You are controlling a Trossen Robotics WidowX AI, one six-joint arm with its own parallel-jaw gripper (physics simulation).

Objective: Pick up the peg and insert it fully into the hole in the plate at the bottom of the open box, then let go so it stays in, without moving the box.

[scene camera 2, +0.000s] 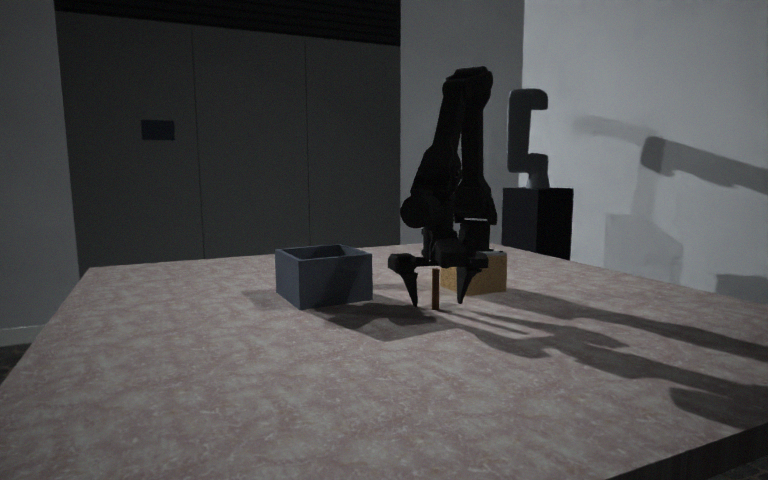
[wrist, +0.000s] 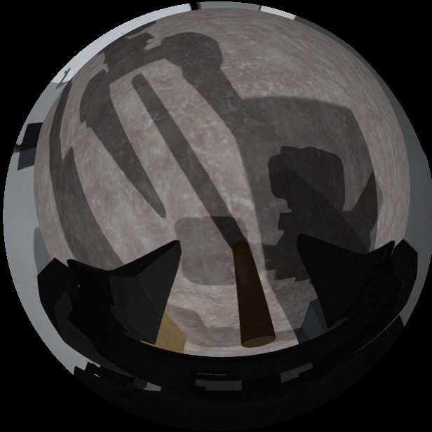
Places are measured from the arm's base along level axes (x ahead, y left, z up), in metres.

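Pixels of known places: gripper, between the fingertips: (scene camera 2: 437,305).
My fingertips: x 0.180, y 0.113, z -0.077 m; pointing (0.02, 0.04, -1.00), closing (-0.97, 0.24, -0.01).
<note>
Ahead of a thing's pixels: the offset from my fingertips to its top centre. Level surfaces: height alone.
A brown peg @(0.001 m back, 0.010 m right, 0.069 m up) (scene camera 2: 435,289) (wrist: 253,295) stands upright on the table, between the spread fingers of my gripper (scene camera 2: 438,304) (wrist: 241,244). The gripper is open, its fingers pointing down on either side of the peg and apart from it, with the tips low near the table. The open blue-grey box @(0.153 m ahead, 0.213 m right, 0.087 m up) (scene camera 2: 335,280) stands on the table to the left of the gripper in the scene view; a small part of the box (wrist: 311,322) shows behind the right finger in the wrist view. The plate and its hole inside the box are hidden by the box walls.
A yellow-brown block (scene camera 2: 491,275) (wrist: 171,336) stands under the arm's base, behind and to the right of the peg in the scene view. Long arm shadows cross the pinkish table @(0.011 m down) (scene camera 2: 254,384). A dark pedestal (scene camera 2: 536,220) with a grey arm stands beyond the table.
</note>
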